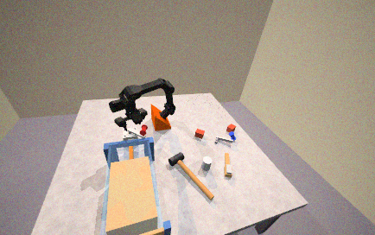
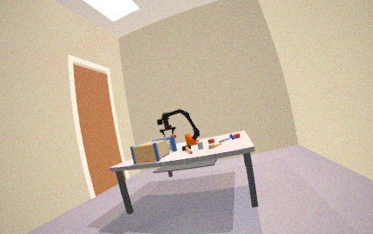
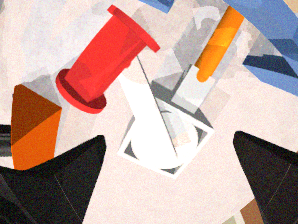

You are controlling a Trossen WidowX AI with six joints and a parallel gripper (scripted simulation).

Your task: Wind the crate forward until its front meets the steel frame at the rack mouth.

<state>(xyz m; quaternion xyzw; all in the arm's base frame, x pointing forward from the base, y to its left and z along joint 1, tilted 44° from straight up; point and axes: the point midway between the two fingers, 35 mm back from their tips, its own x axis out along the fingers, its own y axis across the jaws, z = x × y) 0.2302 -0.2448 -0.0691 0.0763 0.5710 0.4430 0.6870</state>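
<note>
Now: gripper tip 3 cm to the right of the red-handled winch handle and 5 cm above it. Also, from my gripper tip: red grip (2 cm ahead, 6 cm to the left, 2 cm below); then frame (12 cm ahead, 2 cm to the right, 5 cm below); then grey hand winch (6 cm behind, 3 cm to the right, 13 cm below).
</note>
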